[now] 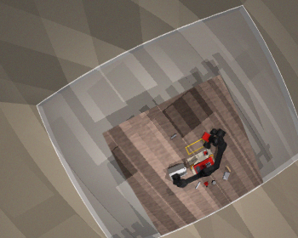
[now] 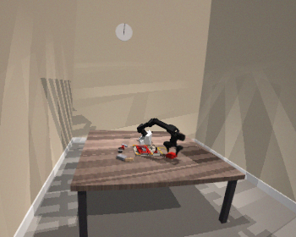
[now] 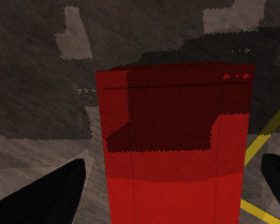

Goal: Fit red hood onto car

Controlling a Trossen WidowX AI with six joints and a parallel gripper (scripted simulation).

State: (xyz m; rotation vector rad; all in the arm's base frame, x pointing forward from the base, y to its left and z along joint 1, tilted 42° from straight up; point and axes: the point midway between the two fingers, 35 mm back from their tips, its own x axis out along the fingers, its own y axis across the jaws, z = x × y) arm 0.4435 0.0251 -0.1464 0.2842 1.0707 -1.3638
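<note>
The red hood lies 1 cm below my gripper tip. Also, from my gripper tip: round piece 45 cm to the right, 17 cm behind, 2 cm below.
</note>
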